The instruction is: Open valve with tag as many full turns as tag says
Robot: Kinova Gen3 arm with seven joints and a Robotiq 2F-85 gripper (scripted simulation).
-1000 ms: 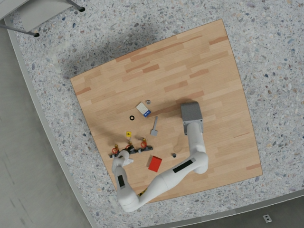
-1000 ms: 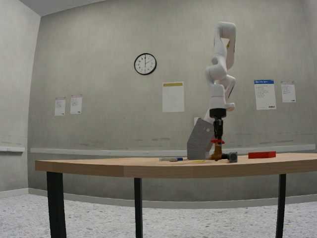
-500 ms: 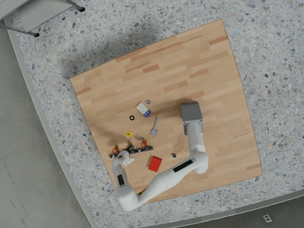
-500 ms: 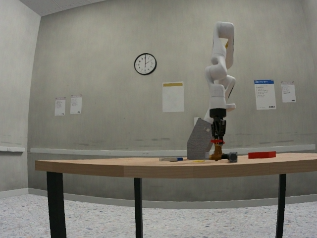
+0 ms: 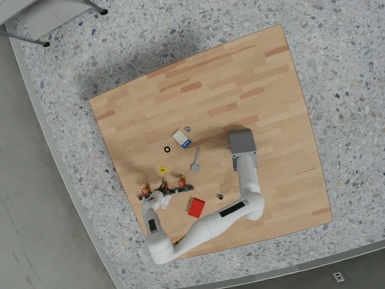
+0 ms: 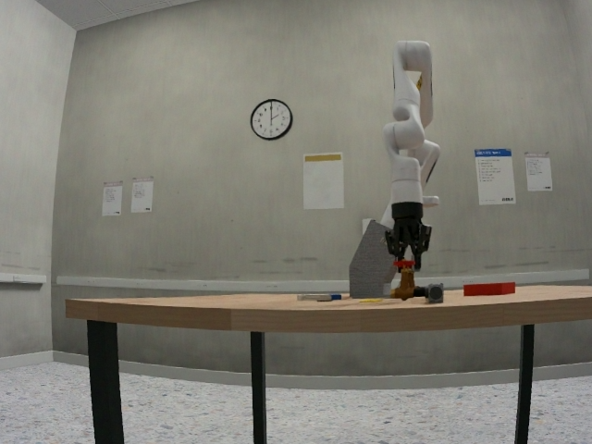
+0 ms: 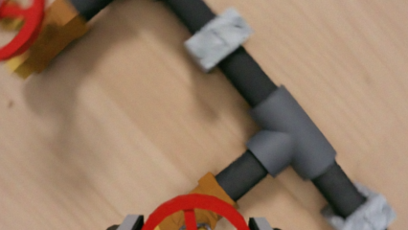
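Right now my hand is 10 mm past the yellow tag, 90 mm to the left of it and 80 mm above it. From my hand the other things lie so: red block 160 mm behind, 200 mm to the left, 70 mm below; then grey scraper 230 mm behind, 100 mm to the right, 80 mm below; then blue box 170 mm behind, 270 mm to the right, 70 mm below.
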